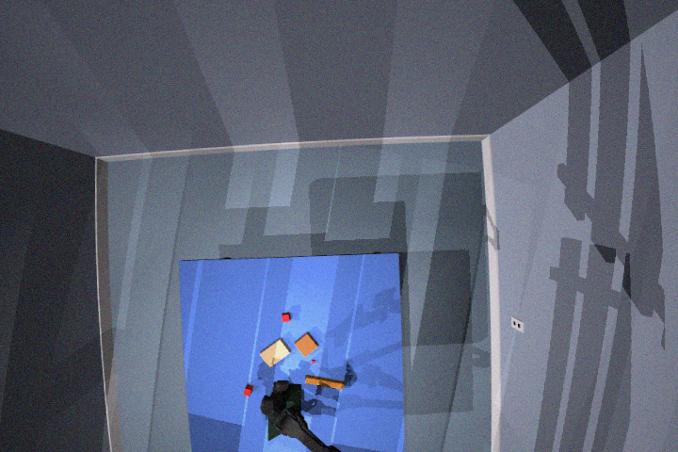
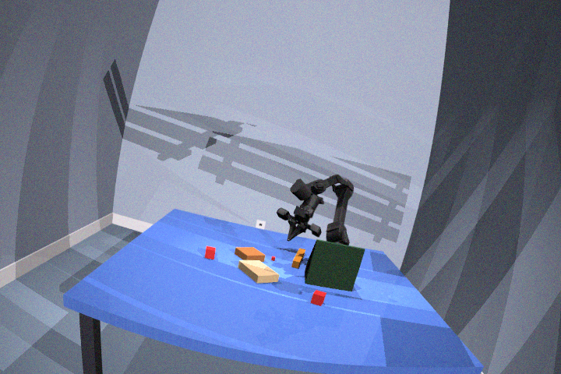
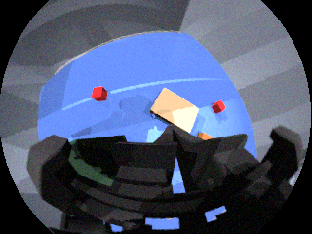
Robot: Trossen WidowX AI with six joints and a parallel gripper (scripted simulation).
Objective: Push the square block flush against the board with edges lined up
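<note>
Now: gripper tip 18 cm to the left of the tiny red piece, 15 cm above it and 5 cm short of it. Also, from my gripper tip: pale tan board: 14 cm below, 8 cm ahead, 4 cm to the left; then brown square block: 15 cm ahead, 14 cm to the right, 14 cm below; then narrow orange strip: 26 cm to the right, 14 cm below, 6 cm behind.
</note>
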